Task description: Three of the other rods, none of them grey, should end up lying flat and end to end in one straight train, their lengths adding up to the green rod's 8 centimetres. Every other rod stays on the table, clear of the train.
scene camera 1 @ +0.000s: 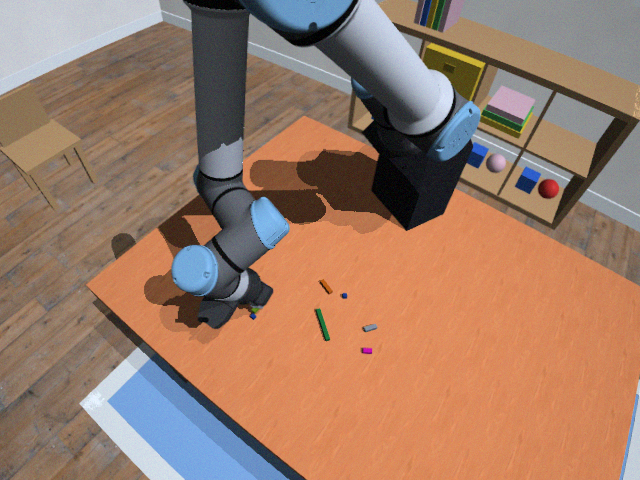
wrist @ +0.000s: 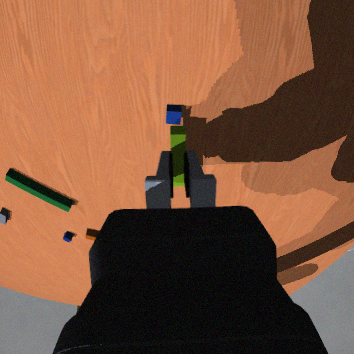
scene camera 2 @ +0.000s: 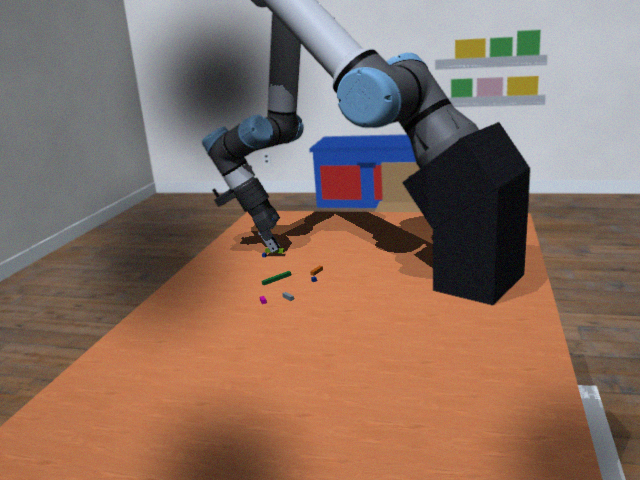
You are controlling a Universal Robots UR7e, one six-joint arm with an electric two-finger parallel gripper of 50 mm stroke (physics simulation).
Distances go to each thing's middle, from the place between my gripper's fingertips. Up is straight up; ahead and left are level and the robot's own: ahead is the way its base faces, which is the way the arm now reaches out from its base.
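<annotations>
Lime rod [wrist: 177, 132]: my hand is right at it.
</annotations>
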